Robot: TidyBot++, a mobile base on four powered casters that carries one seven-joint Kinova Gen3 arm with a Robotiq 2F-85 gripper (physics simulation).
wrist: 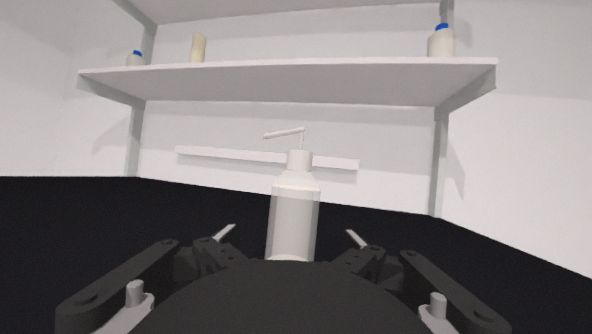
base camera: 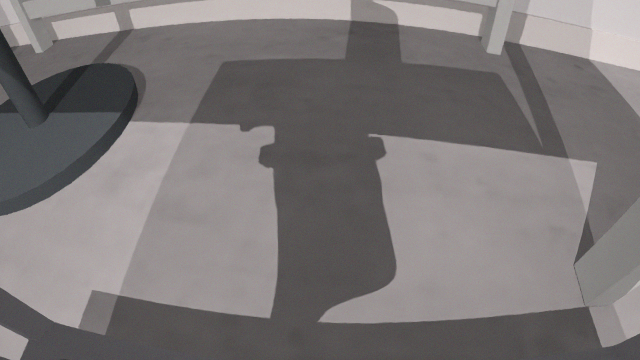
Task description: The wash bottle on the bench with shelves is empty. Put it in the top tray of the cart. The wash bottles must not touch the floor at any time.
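Frame: origin at the arm's base, x left, y back, z up, level; millimetres.
Where they show: gripper, between the fingertips: (wrist: 290, 239).
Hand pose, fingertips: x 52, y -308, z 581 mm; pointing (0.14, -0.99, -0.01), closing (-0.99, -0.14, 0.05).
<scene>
Things, the pixels of their top centre, and the offset from my fingertips. "pt": a spot on its surface instead. Level surfaces: height alone.
- white wash bottle, centre of its top: (wrist: 295, 125) dx +15, dy -68, dz +111 mm
- black bench top, height of its surface: dz -63 mm
- beige container, centre of its top: (wrist: 200, 37) dx +522, dy -530, dz +572 mm
- bench leg, a spot on its surface: (base camera: 612, 260) pt dx -365, dy +57, dz -908 mm
A white wash bottle (wrist: 293, 220) with a spout bent to the left stands upright on the black bench top (wrist: 75, 220) in the wrist view. My gripper (wrist: 290, 239) is open, with one fingertip on each side of the bottle's lower body in the picture, and dark bench shows between the bottle and each finger. The bottle's base is partly hidden behind the gripper body; I cannot tell how far ahead of the fingertips it stands. The cart does not show in either view.
Above the bottle is a shelf (wrist: 290, 82) with blue-capped bottles (wrist: 441, 44) (wrist: 135, 59) and a beige container (wrist: 198, 48). In the base view, a stool base (base camera: 60, 150) stands at left and a bench leg (base camera: 612, 260) at right.
</scene>
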